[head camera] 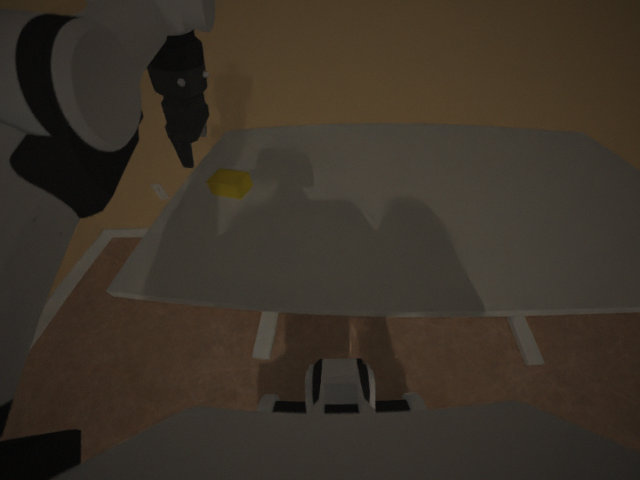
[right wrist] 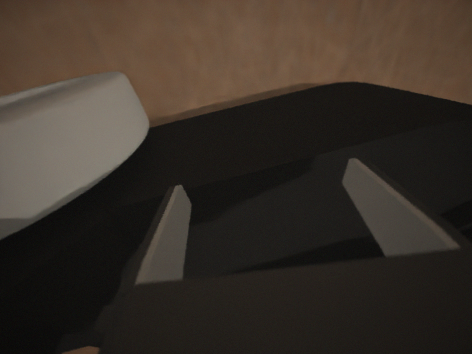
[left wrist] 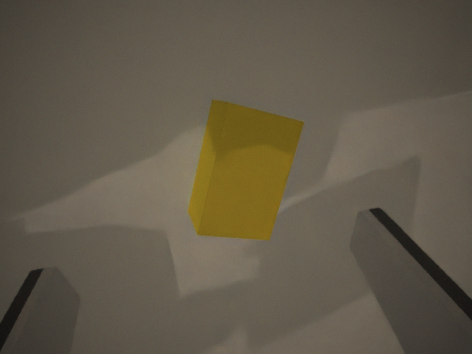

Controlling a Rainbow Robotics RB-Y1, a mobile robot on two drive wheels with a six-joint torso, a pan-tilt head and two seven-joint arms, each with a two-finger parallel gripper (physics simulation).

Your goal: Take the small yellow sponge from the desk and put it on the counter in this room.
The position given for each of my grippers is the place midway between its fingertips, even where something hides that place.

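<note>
There's a small yellow sponge [head camera: 230, 183], and you'd find the sponge [left wrist: 246, 156] as well, but in the right wrist view the sponge is out of frame. A grey desk [head camera: 361, 219] is here too, and again that's the desk [left wrist: 110, 110]. As for me, my left gripper [head camera: 195, 150] is visible, the same left gripper [left wrist: 216, 255] appears again, and my right gripper is at [right wrist: 263, 183].
</note>
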